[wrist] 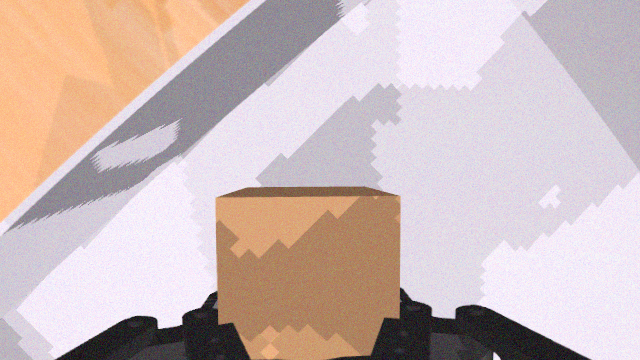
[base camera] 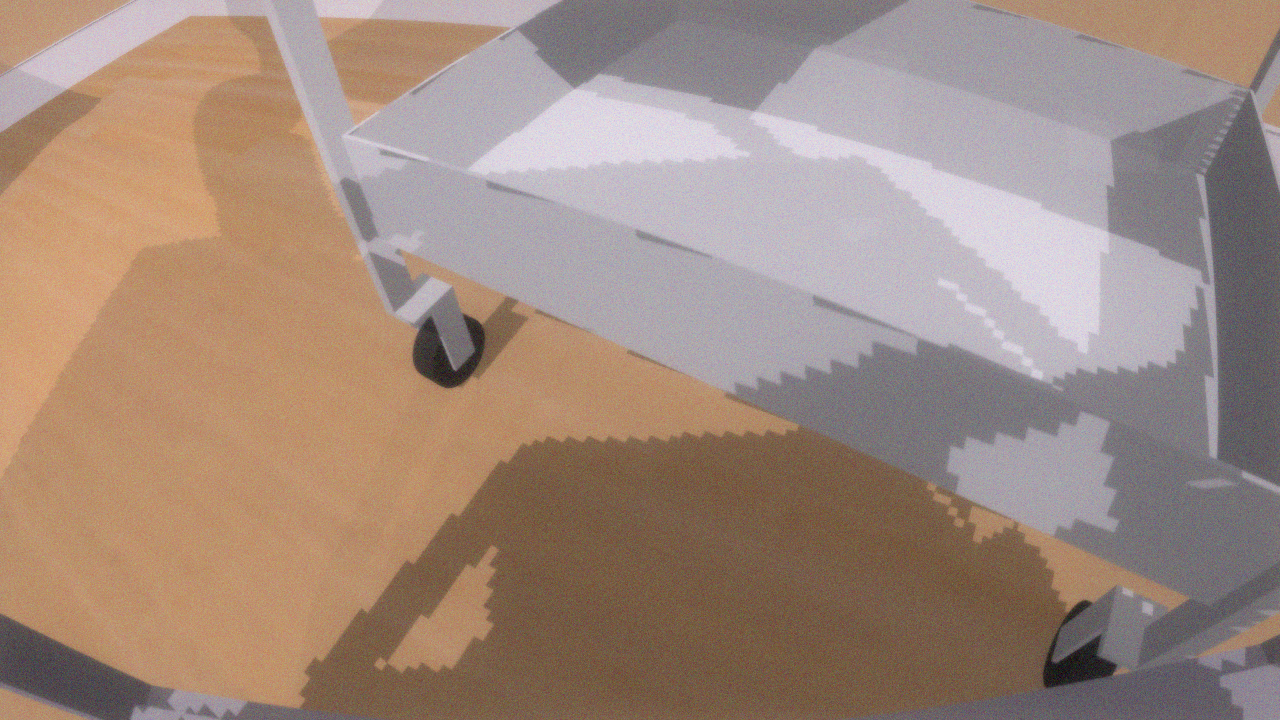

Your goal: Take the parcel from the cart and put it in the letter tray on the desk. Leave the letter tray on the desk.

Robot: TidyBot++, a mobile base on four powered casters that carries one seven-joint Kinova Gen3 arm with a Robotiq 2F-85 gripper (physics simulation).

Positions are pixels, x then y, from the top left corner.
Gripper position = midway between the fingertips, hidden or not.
my gripper: wrist 307, 299; not seen in the base camera view (out of frame)
tan cardboard parcel: wrist 295, 265; not seen in the base camera view (out of frame)
